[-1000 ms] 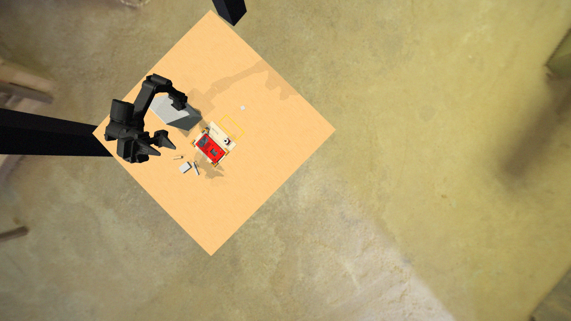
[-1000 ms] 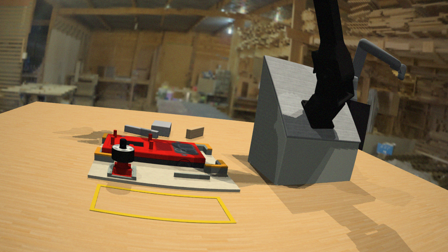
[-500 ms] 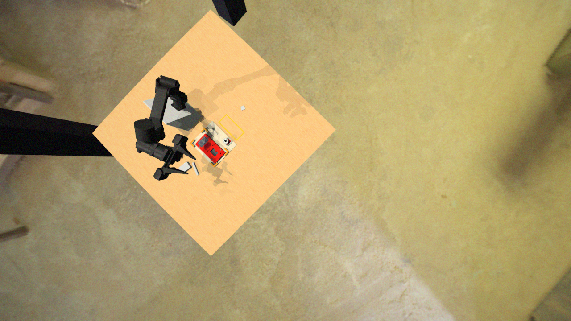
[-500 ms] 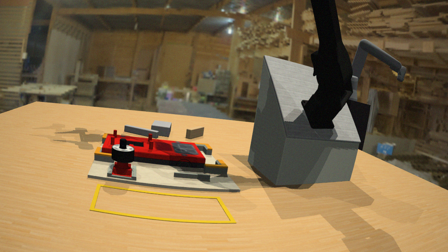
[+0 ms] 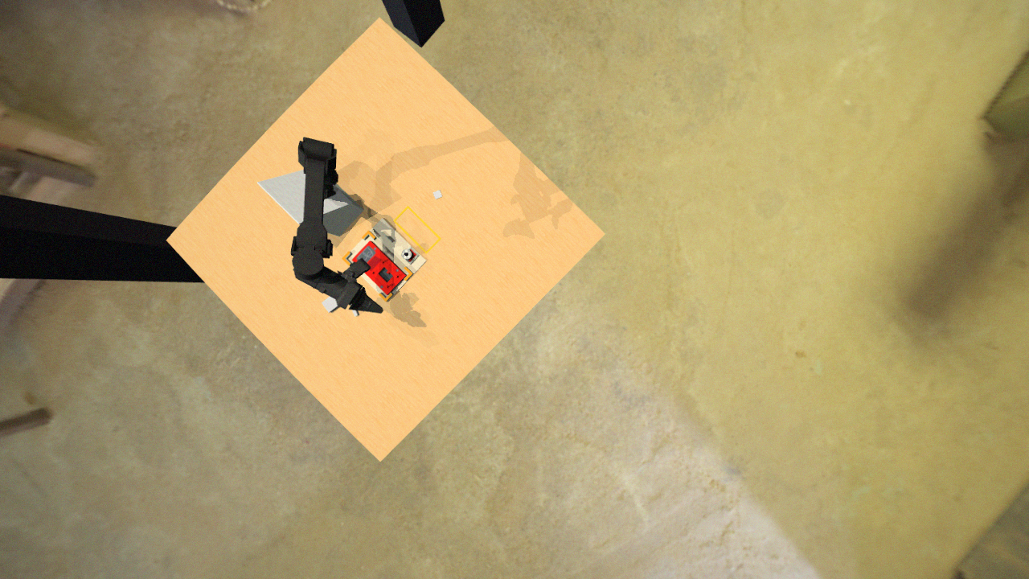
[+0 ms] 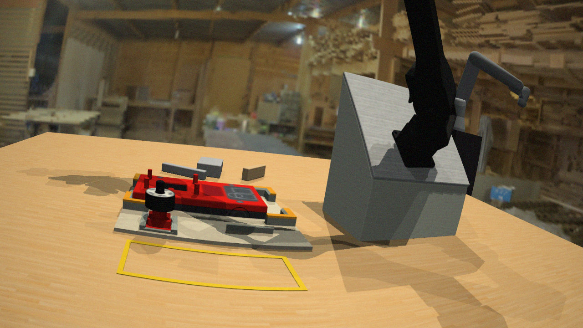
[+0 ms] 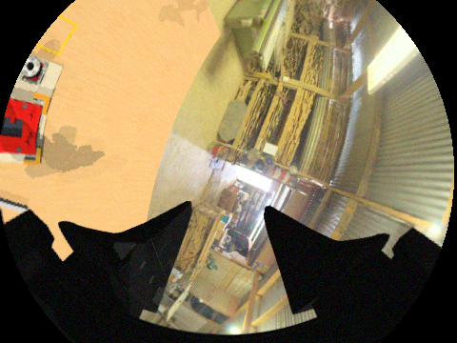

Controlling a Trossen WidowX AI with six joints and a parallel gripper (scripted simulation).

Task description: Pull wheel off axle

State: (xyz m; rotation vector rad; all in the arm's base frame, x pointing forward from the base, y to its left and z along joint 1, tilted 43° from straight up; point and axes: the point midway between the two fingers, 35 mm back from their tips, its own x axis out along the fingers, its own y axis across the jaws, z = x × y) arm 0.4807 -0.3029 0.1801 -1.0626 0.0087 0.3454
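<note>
My gripper tip is 180 mm past the black wheel, 100 mm to the right of it and 380 mm above it.
</note>
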